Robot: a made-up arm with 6 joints.
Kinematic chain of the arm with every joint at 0, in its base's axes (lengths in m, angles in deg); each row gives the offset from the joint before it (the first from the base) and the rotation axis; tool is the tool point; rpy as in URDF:
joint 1: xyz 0 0 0.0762 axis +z
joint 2: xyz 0 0 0 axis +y
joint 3: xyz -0.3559 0 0.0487 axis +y
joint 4: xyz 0.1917 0 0.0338 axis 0.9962 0 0.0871
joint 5: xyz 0 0 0 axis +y
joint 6: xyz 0.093 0 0.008 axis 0.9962 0 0.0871
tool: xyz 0 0 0 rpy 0 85 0
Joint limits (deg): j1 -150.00..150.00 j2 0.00..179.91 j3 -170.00..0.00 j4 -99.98..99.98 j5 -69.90..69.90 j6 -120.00..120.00
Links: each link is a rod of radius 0.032 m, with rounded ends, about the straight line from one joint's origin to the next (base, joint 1, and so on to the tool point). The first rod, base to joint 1, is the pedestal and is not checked.
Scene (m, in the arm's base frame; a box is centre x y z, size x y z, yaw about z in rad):
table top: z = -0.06
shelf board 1: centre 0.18 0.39 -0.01 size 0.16 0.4 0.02 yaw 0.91
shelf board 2: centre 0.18 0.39 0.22 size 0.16 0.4 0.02 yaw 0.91
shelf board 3: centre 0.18 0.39 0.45 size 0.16 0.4 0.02 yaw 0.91
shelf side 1: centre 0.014 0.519 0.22 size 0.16 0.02 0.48 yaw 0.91
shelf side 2: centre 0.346 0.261 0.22 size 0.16 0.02 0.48 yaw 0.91
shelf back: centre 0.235 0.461 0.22 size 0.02 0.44 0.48 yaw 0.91
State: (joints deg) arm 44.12 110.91 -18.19 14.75 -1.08 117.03
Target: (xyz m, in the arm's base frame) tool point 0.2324 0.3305 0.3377
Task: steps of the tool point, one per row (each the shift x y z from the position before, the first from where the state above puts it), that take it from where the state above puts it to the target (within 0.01 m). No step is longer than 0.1 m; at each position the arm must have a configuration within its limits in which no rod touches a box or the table.
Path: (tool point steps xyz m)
1: 0.0170 0.0411 0.0571
2: -0.0021 0.0267 0.0808
3: -0.0225 0.0007 0.0948
4: 0.0473 0.0626 0.0077
5: 0.0471 0.0588 -0.0076

